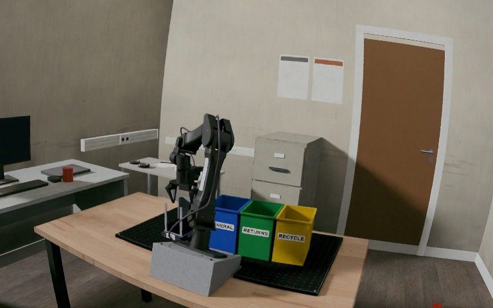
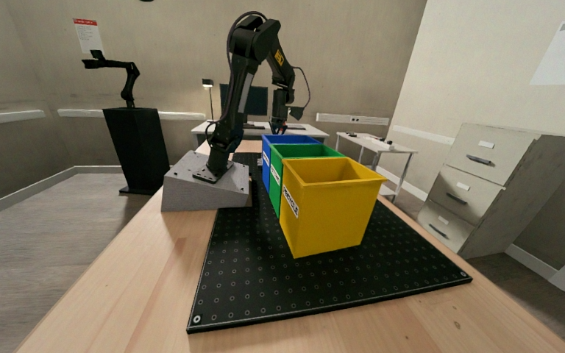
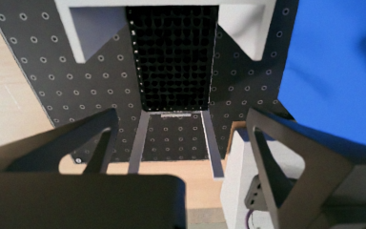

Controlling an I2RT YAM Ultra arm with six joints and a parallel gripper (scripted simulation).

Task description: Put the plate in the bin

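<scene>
My hand is 1 cm to the right of the black 96-well plate and 10 cm above it. Round my hand: green returns bin 10 cm ahead, 32 cm to the right, 5 cm below; then yellow recycle bin 15 cm ahead, 44 cm to the right, 5 cm below; then blue bin 6 cm ahead, 19 cm to the right, 5 cm below.
</scene>
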